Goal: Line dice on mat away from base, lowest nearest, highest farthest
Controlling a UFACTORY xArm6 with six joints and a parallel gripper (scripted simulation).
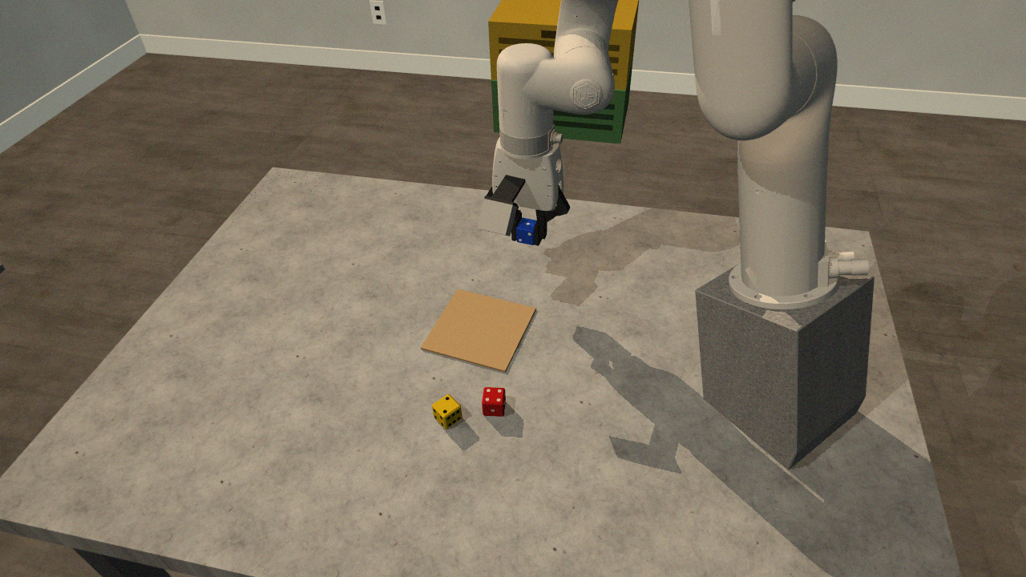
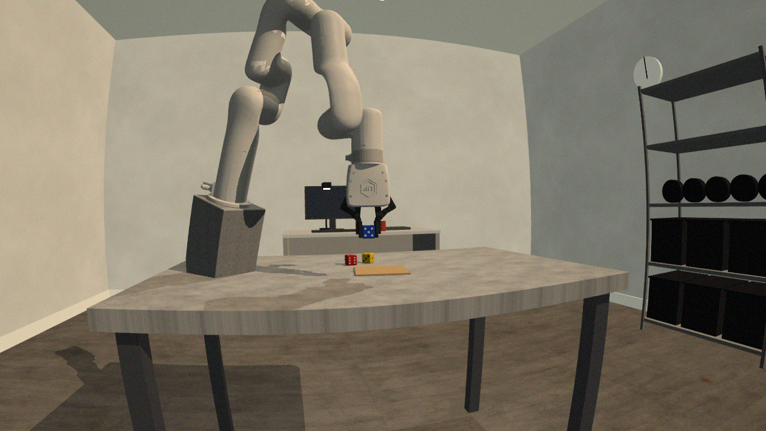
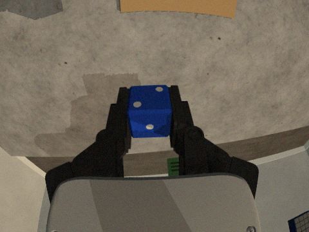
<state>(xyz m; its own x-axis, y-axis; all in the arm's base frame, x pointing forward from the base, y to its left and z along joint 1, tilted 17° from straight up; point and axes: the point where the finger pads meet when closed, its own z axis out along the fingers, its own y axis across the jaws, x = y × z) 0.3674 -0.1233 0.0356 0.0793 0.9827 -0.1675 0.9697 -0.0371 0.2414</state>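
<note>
Now: hand 50 mm short of the mat, 120 mm to the right of it and 120 mm above it. The rest, counted from my hand: red die: 10 mm behind, 260 mm to the left, 110 mm below; then yellow die: 40 mm ahead, 290 mm to the left, 110 mm below; then blue die: 10 mm below.
</note>
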